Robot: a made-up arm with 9 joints.
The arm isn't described. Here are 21 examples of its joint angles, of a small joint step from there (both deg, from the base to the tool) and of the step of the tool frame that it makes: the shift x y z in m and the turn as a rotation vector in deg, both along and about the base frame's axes.
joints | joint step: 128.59 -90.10 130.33 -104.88 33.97 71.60 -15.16 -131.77 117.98 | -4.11 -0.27 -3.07 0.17 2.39 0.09 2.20 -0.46 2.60
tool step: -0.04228 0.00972 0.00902 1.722 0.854 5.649
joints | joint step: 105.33 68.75 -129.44 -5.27 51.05 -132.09 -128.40 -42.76 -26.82 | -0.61 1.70 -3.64 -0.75 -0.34 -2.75 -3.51 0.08 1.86
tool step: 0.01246 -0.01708 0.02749 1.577 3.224 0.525
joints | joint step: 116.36 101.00 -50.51 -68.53 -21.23 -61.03 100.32 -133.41 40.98 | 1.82 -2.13 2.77 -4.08 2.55 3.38 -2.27 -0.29 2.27
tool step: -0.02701 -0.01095 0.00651 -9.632 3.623 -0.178
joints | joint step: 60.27 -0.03 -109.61 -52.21 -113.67 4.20 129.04 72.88 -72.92 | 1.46 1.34 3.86 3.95 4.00 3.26 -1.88 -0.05 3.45
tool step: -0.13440 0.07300 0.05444 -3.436 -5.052 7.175
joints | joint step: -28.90 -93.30 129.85 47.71 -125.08 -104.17 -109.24 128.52 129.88 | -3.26 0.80 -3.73 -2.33 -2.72 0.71 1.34 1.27 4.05
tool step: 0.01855 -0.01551 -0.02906 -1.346 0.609 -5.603
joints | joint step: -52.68 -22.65 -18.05 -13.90 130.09 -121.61 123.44 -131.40 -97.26 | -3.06 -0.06 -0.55 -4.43 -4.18 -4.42 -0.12 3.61 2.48
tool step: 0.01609 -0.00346 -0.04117 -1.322 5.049 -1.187
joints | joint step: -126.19 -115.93 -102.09 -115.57 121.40 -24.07 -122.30 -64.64 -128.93 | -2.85 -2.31 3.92 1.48 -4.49 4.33 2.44 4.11 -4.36
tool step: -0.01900 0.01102 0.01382 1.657 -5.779 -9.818
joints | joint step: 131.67 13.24 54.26 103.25 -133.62 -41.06 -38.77 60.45 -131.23 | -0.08 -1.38 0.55 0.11 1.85 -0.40 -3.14 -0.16 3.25
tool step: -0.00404 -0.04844 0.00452 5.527 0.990 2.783
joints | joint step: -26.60 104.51 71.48 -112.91 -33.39 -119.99 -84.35 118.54 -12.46 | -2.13 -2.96 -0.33 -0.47 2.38 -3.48 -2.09 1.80 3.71
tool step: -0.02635 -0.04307 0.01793 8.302 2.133 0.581
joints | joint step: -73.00 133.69 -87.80 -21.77 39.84 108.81 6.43 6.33 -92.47 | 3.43 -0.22 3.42 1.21 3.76 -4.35 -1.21 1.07 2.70
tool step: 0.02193 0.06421 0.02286 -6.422 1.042 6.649
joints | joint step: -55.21 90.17 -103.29 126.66 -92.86 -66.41 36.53 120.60 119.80 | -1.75 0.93 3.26 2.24 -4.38 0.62 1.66 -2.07 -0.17
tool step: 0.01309 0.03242 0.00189 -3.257 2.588 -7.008
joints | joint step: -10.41 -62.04 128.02 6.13 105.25 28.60 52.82 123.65 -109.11 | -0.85 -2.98 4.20 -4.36 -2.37 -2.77 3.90 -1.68 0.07
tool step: 0.04007 -0.06197 -0.03964 7.451 3.596 -0.351
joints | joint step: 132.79 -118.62 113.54 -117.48 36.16 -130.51 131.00 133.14 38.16 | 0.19 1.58 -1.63 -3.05 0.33 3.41 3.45 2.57 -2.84
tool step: -0.00246 0.02056 0.02815 -2.318 -5.992 -1.194
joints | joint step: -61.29 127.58 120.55 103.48 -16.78 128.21 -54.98 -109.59 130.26 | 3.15 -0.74 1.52 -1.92 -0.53 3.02 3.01 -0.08 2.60
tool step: -0.01476 -0.02071 -0.01026 -2.343 -0.163 -2.186
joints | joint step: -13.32 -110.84 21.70 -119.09 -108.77 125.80 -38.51 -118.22 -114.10 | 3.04 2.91 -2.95 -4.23 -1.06 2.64 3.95 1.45 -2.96
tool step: 0.00648 -0.05074 0.08605 -1.307 -7.269 -0.437
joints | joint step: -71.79 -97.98 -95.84 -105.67 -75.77 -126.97 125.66 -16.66 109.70 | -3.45 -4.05 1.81 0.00 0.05 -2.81 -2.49 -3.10 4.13
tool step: -0.05454 -0.03170 -0.00776 6.379 -2.546 6.969
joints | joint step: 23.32 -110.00 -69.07 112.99 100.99 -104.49 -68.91 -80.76 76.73 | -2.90 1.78 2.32 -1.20 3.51 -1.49 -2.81 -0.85 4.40
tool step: -0.02373 -0.03723 -0.01475 -1.845 -5.094 1.186
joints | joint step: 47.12 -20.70 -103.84 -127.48 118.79 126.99 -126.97 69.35 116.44 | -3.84 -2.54 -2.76 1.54 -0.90 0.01 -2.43 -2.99 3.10
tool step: -0.00018 -0.01088 0.04316 7.835 0.389 2.148
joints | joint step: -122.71 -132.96 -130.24 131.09 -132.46 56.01 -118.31 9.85 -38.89 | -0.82 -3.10 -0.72 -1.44 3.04 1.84 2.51 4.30 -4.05
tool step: -0.10544 0.00540 0.04626 -9.335 -7.162 -9.083
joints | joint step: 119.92 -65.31 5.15 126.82 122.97 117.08 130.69 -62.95 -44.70 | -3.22 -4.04 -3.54 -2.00 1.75 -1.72 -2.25 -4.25 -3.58
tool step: 0.00173 -0.01698 0.01285 -2.305 4.599 -1.977
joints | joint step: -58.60 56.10 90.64 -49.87 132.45 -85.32 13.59 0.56 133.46 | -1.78 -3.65 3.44 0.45 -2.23 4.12 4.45 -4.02 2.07
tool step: -0.01616 0.01105 -0.02037 4.997 1.889 -5.248
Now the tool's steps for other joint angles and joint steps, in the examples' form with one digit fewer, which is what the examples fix.
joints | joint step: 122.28 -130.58 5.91 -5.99 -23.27 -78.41 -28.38 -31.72 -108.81 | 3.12 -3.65 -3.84 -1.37 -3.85 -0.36 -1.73 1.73 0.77
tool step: 0.0042 -0.0126 -0.0050 -6.43 4.75 3.19
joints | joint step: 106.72 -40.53 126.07 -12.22 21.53 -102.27 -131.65 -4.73 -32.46 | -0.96 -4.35 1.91 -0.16 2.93 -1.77 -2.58 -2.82 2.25
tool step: 0.0224 -0.0346 -0.0644 10.80 3.78 2.19
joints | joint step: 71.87 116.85 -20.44 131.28 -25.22 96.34 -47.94 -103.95 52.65 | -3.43 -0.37 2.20 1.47 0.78 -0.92 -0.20 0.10 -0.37
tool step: 0.0028 -0.0111 0.0236 1.13 -0.61 -0.55
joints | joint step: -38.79 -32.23 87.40 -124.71 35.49 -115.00 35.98 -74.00 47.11 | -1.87 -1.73 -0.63 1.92 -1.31 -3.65 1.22 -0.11 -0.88
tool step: 0.0205 -0.0009 -0.0191 3.57 -2.71 -1.07
